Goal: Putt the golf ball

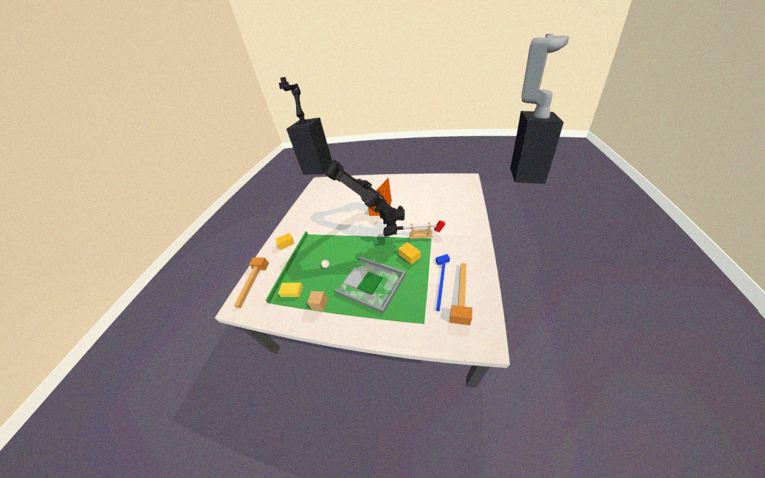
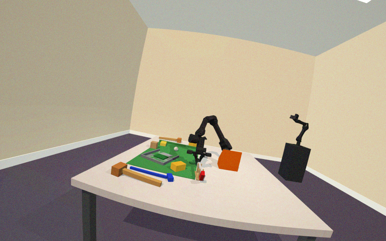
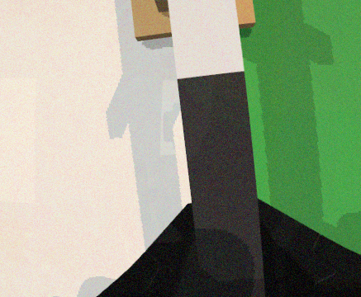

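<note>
Right now the wooden stand is 3 cm behind my gripper tip and 13 cm to the left of it. Round my gripper tip: white golf ball (25 cm ahead, 31 cm to the right, 1 cm below); blue putter (25 cm ahead, 26 cm to the left, 2 cm below); green mat (25 cm ahead, 17 cm to the right, 3 cm below).
</note>
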